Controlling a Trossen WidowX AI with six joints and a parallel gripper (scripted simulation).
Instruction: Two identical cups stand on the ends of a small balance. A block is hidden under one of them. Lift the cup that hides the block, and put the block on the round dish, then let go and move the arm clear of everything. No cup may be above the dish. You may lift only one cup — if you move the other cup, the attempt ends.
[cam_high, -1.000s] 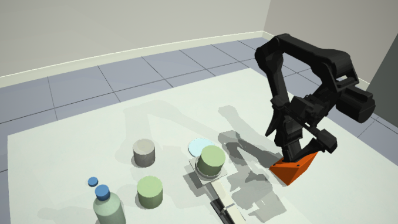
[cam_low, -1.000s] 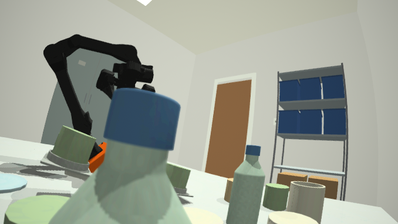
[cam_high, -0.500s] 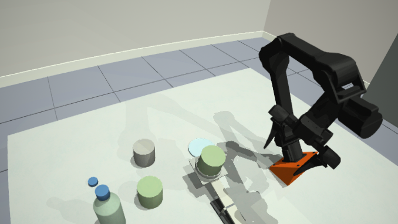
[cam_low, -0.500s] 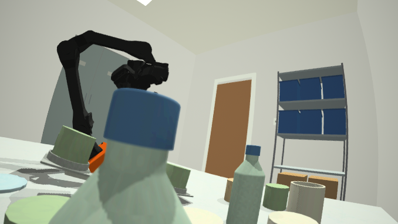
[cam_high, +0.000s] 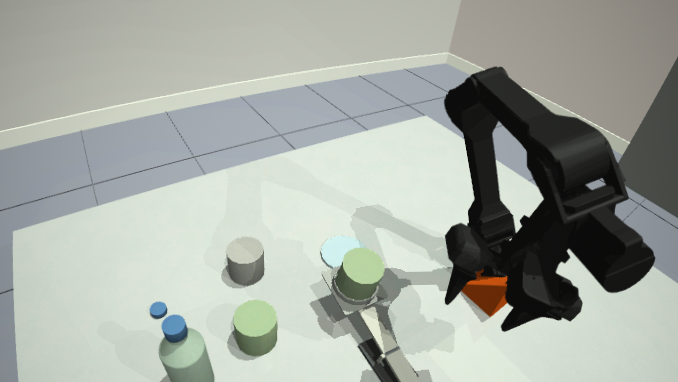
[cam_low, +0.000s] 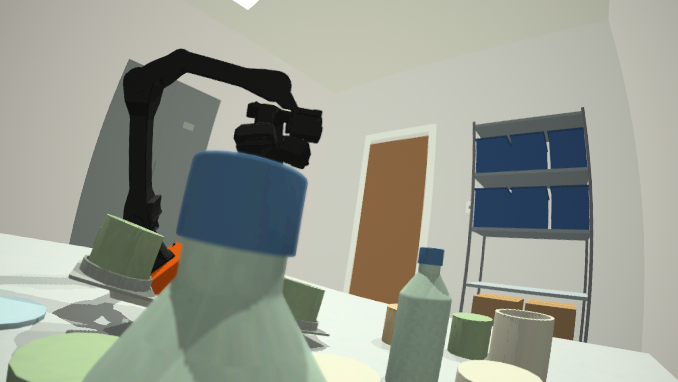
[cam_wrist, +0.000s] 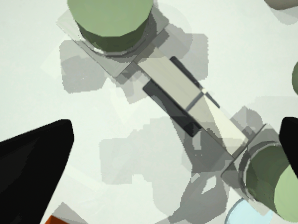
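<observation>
The pale grey block is 5 cm ahead of my gripper tip, 6 cm to the left of it and 16 cm below it. Also, from my gripper tip: grey cup (16 cm ahead, 39 cm to the right, 16 cm below); blue cap (35 cm ahead, 36 cm to the right, 19 cm below); pale blue round dish (3 cm behind, 32 cm to the right, 20 cm below).
</observation>
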